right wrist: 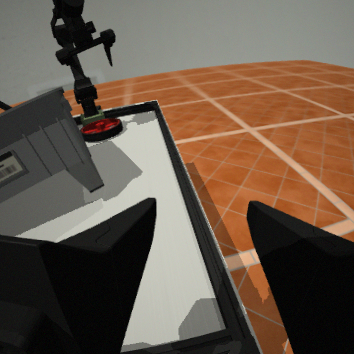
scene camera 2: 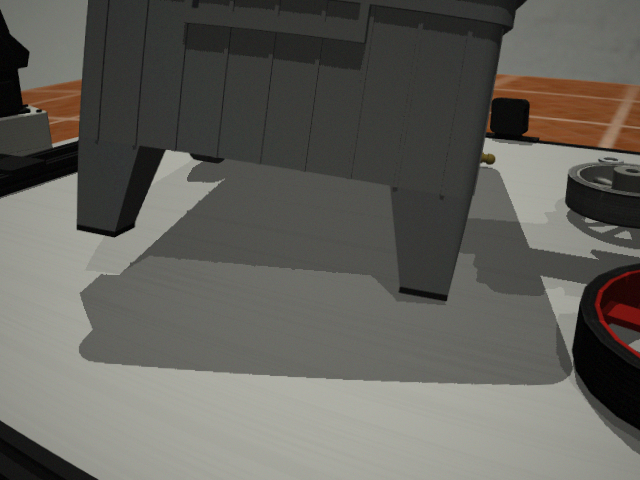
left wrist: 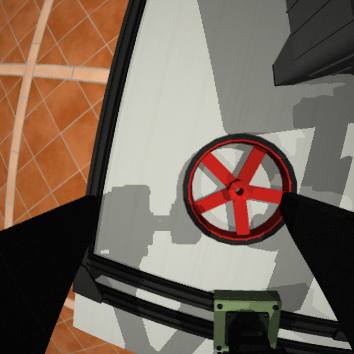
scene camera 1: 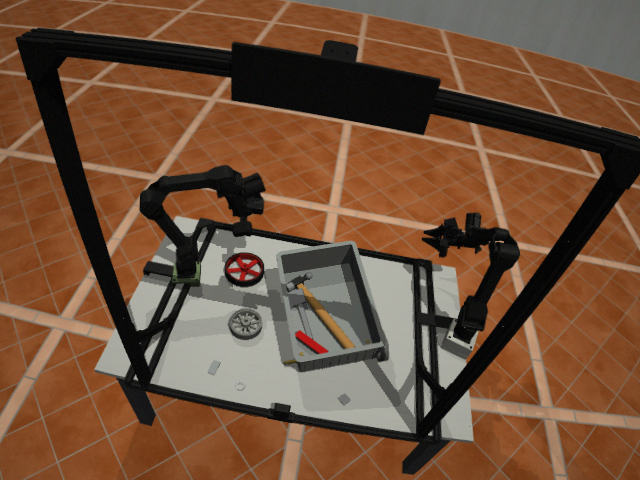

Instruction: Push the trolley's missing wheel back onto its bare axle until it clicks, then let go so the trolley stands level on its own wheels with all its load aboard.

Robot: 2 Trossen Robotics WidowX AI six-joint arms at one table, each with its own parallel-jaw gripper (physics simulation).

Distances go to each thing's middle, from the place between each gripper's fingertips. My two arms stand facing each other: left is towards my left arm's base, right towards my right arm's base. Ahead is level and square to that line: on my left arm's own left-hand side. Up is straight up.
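Scene:
Starting with the grey trolley tub (scene camera 2: 401,100), my right hand is 370 mm past it, 280 mm to the right of it and 80 mm above it. Then there's the red-spoked wheel (scene camera 2: 599,355), and counted from that same right hand it's 630 mm to the left, 240 mm behind and 170 mm below.
As for my left hand, it's 5 cm beyond the red-spoked wheel and 19 cm higher than it. The grey trolley tub, counted from my left hand, is 35 cm to the right, 10 cm below and 18 cm behind.

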